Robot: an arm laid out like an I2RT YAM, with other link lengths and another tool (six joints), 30 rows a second.
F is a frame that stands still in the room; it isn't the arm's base.
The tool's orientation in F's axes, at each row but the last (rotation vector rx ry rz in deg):
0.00 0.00 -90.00
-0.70 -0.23 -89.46
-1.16 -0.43 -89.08
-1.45 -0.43 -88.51
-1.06 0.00 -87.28
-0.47 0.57 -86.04
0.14 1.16 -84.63
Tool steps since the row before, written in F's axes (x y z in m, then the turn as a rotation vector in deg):
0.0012 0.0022 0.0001 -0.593 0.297 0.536
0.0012 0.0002 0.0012 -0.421 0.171 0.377
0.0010 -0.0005 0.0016 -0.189 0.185 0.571
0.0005 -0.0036 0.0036 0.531 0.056 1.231
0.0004 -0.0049 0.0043 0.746 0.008 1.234
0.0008 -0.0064 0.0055 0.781 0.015 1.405
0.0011 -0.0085 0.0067 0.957 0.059 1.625
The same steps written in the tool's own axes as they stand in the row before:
-0.0022 0.0012 0.0001 -0.297 -0.593 0.536
-0.0002 0.0012 0.0012 -0.171 -0.421 0.377
0.0005 0.0010 0.0016 -0.178 -0.191 0.573
0.0037 0.0004 0.0035 -0.017 0.518 1.238
0.0050 0.0001 0.0042 0.042 0.731 1.243
0.0064 0.0003 0.0055 0.037 0.764 1.414
0.0085 0.0002 0.0068 0.006 0.941 1.636

